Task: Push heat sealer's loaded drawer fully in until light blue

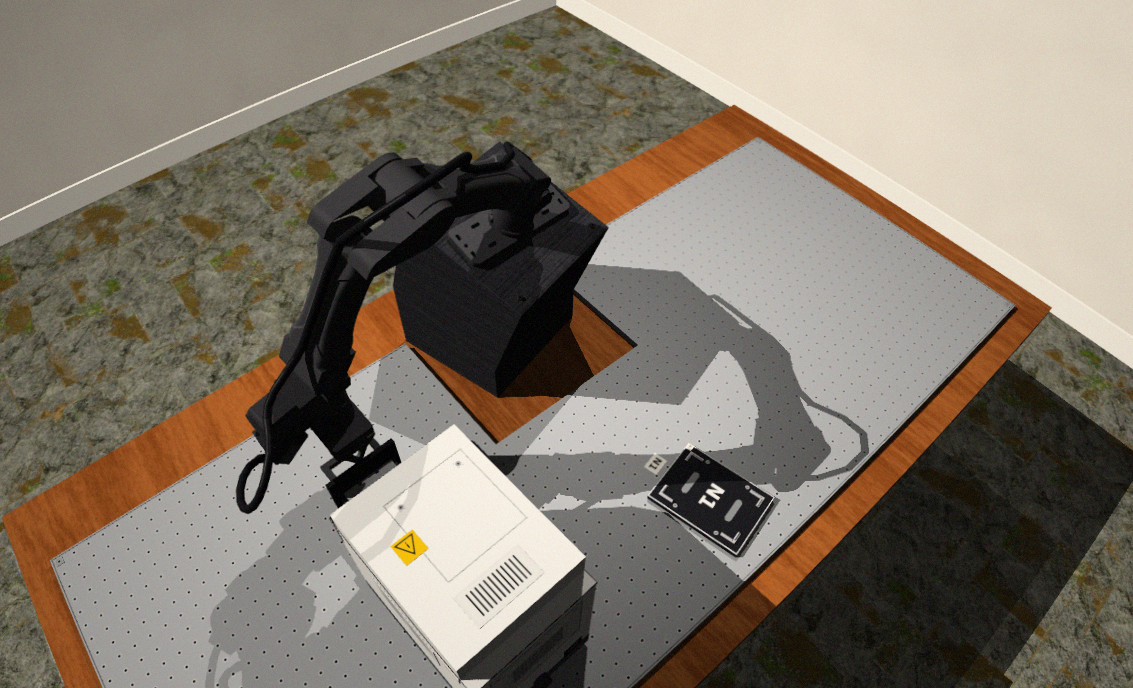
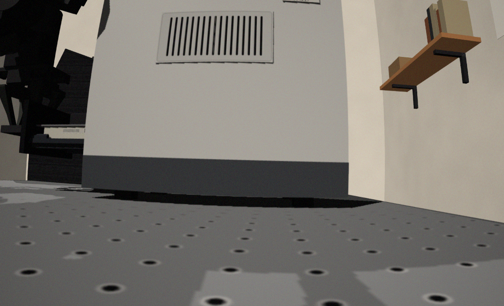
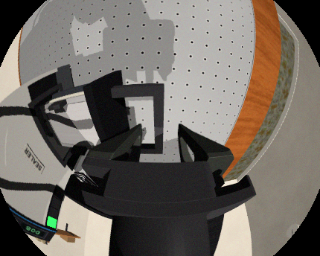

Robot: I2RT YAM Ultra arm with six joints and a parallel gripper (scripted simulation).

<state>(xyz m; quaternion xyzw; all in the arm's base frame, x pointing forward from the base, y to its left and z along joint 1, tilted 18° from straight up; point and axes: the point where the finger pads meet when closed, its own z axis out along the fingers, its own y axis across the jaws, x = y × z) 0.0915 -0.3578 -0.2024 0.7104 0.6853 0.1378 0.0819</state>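
The sealer drawer is 110 mm ahead of my hand, 10 mm to the right of it and 20 mm below it.
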